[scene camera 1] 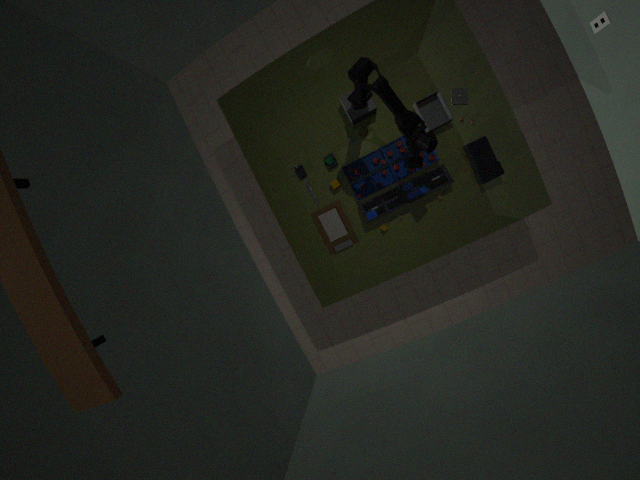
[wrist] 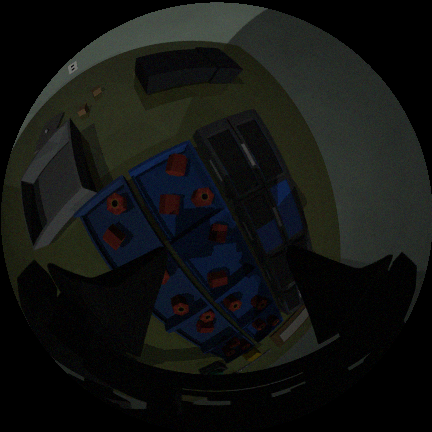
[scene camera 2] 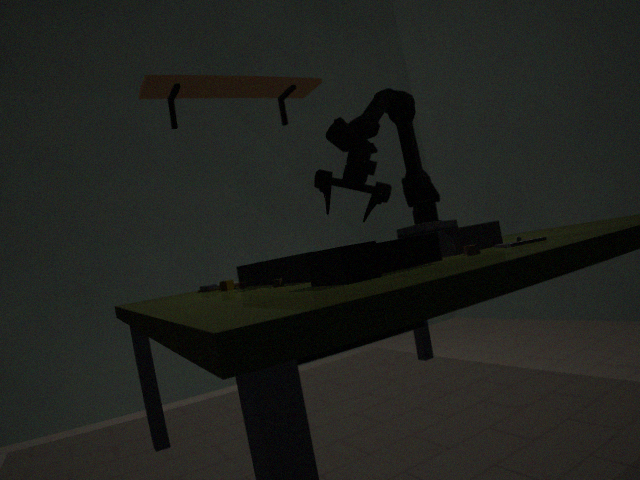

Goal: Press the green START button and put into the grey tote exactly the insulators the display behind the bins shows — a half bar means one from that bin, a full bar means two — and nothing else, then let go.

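Where they show: gripper, between the fingertips: point(scene camera 1: 416, 157) point(wrist: 229, 253) point(scene camera 2: 345, 218); arm's base, origin of its link: point(scene camera 1: 359, 101) point(scene camera 2: 427, 224).
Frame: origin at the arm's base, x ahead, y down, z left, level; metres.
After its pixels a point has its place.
My gripper point(scene camera 1: 413, 159) {z 0.165, x 0.330, y -0.042 m} point(scene camera 2: 345, 217) {z 0.165, x 0.330, y -0.042 m} point(wrist: 229, 253) {z 0.165, x 0.330, y -0.042 m} is open and empty, fingers down, above the blue bins point(wrist: 160, 159) {z 0.271, x 0.327, y 0.069 m}. Red insulators lie in the bins, among them one upright insulator point(wrist: 202, 196) {z 0.203, x 0.359, y 0.053 m} and one lying insulator point(wrist: 176, 165) {z 0.252, x 0.341, y 0.055 m}; the fingers hide part of the bins in the wrist view. The grey tote point(scene camera 1: 440, 125) {z 0.327, x 0.214, y 0.031 m} point(wrist: 62, 215) {z 0.259, x 0.165, y 0.051 m} stands beside the bins; its visible floor shows no insulator. The dark display point(scene camera 1: 447, 178) point(wrist: 200, 132) behind the bins has blue bars of differing lengths point(wrist: 290, 215) {z 0.131, x 0.476, y 0.024 m}, partly covered by a finger. The green button point(scene camera 1: 330, 161) {z -0.217, x 0.215, y 0.044 m} is at the bins' other end.
A black box point(scene camera 1: 483, 160) {z 0.476, x 0.426, y 0.031 m} point(wrist: 175, 77) {z 0.428, x 0.386, y 0.053 m} stands past the display's end. A grey plate point(scene camera 1: 460, 96) {z 0.471, x 0.103, y 0.070 m} and small brown blocks point(scene camera 1: 461, 119) point(wrist: 97, 92) lie beyond the tote. Yellow cubes point(scene camera 1: 334, 183) {z -0.230, x 0.324, y 0.045 m} and a wooden-framed tray point(scene camera 1: 321, 235) {z -0.378, x 0.557, y 0.078 m} are near the button's end.
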